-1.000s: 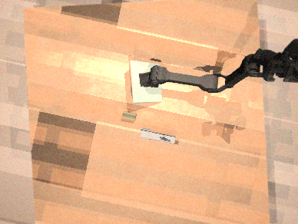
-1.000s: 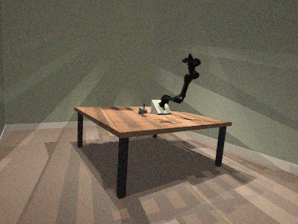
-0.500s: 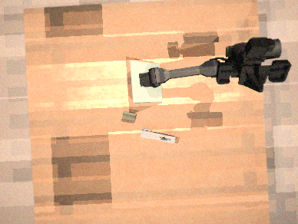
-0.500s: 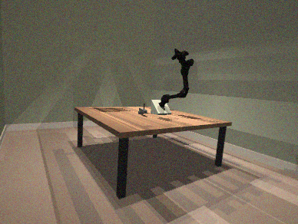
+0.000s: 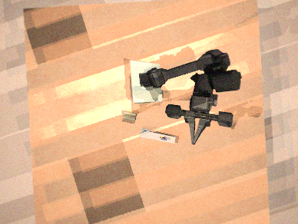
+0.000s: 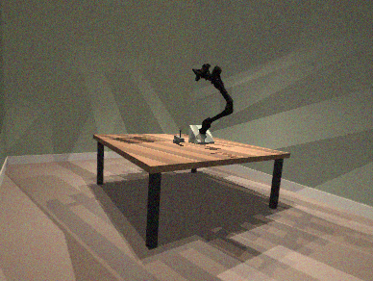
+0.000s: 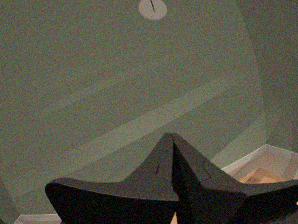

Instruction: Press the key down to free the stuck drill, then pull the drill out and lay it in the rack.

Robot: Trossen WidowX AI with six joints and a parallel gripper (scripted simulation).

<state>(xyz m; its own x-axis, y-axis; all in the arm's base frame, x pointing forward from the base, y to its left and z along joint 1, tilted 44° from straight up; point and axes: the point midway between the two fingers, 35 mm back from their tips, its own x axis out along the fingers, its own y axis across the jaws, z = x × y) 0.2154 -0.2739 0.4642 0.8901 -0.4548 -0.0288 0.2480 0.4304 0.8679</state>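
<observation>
The drill is 580 mm below my gripper tip, 100 mm to the right of it and 20 mm ahead of it. Round my gripper tip: small olive block (610 mm below, 220 mm to the right, 100 mm behind); then light grey block (590 mm below, 90 mm to the right, 30 mm ahead).
</observation>
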